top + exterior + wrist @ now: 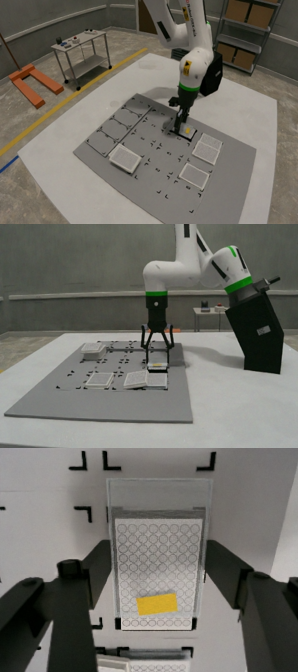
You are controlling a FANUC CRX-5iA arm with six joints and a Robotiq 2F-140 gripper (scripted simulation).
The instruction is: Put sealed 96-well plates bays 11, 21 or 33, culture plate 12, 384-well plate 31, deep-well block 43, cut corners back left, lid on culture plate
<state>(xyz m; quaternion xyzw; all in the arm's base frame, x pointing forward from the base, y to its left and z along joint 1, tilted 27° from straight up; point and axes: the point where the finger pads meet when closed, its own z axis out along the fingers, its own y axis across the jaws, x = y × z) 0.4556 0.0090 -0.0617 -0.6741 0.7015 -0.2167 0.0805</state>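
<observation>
Right now my hand is 2 cm above the lid. Also, from my hand: plate: 2 cm ahead, 19 cm to the left, 3 cm below; then tall white block: 31 cm ahead, 16 cm to the right, 2 cm below; then bay label: 18 cm ahead, 18 cm to the left, 4 cm below.
</observation>
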